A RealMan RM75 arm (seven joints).
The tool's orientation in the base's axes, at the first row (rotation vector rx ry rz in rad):
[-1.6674 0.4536 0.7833]
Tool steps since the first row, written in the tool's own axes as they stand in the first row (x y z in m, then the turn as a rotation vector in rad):
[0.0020 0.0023 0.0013 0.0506 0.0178 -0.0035]
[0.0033 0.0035 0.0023 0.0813 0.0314 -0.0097]
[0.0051 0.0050 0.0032 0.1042 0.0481 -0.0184]
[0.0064 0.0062 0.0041 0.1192 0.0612 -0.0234]
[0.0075 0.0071 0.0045 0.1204 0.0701 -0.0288]
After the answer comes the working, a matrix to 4 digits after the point.
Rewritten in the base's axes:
[-0.0005 0.0009 -0.0032 0.0244 -0.0020 -0.0479]
[-0.0006 0.0017 -0.0050 0.0383 -0.0078 -0.0785]
[-0.0006 0.0024 -0.0074 0.0454 -0.0177 -0.1055]
[-0.0007 0.0032 -0.0093 0.0484 -0.0240 -0.1248]
[-0.0006 0.0034 -0.0107 0.0446 -0.0312 -0.1314]

The tool's axes in the first row as the columns of a matrix, in the base's axes (rounded; the answer above uses it unrounded):
[0.6994 -0.6686 -0.2527]
[0.1136 -0.2452 0.9628]
[-0.7057 -0.7021 -0.0956]

